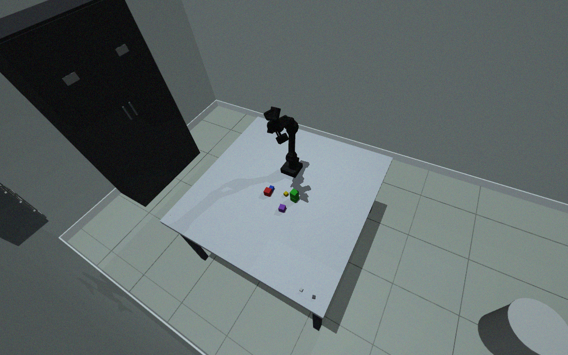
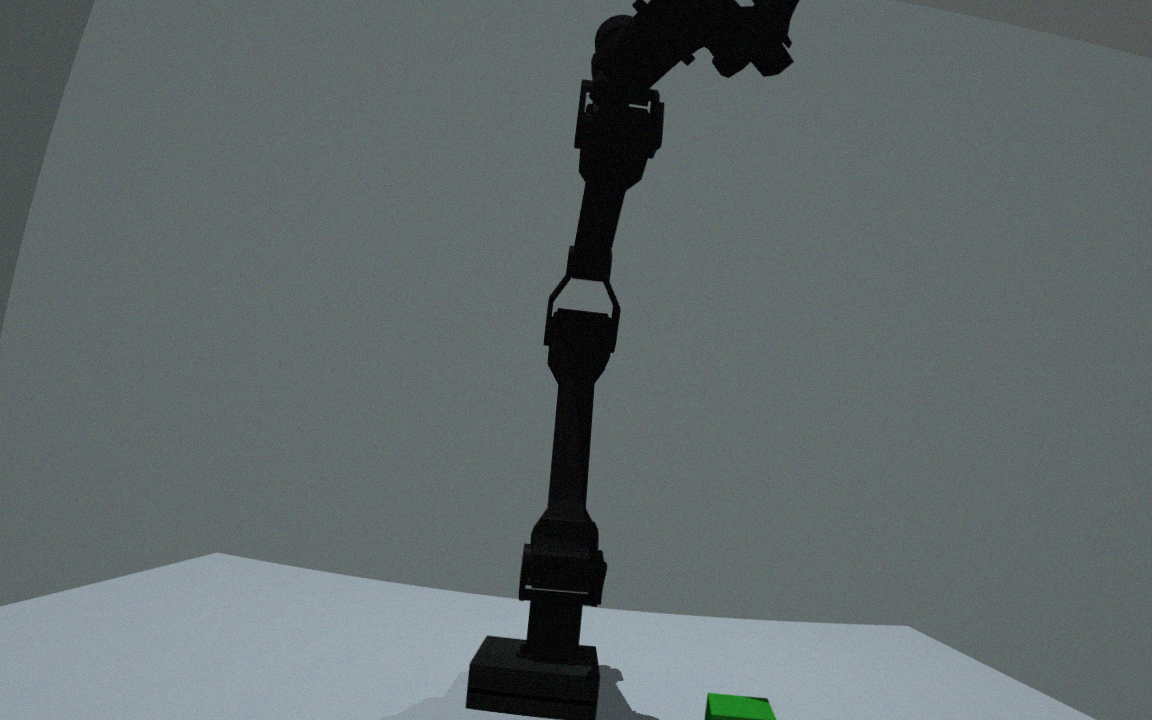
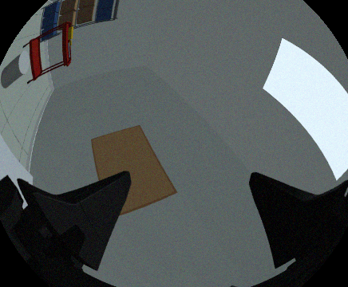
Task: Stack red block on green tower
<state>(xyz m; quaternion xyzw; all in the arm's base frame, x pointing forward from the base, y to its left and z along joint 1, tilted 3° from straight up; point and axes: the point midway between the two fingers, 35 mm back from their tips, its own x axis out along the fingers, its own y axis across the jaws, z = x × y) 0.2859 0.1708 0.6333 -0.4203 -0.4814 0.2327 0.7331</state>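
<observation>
The red block lies 690 mm below my gripper tip, 190 mm to the right of it and 30 mm ahead of it. From my gripper tip the other things lie so: small yellow block: 700 mm below, 80 mm to the right, 40 mm behind; purple block: 690 mm below, 70 mm ahead, 20 mm to the right; blue block: 700 mm below, 200 mm to the right, 20 mm behind.
</observation>
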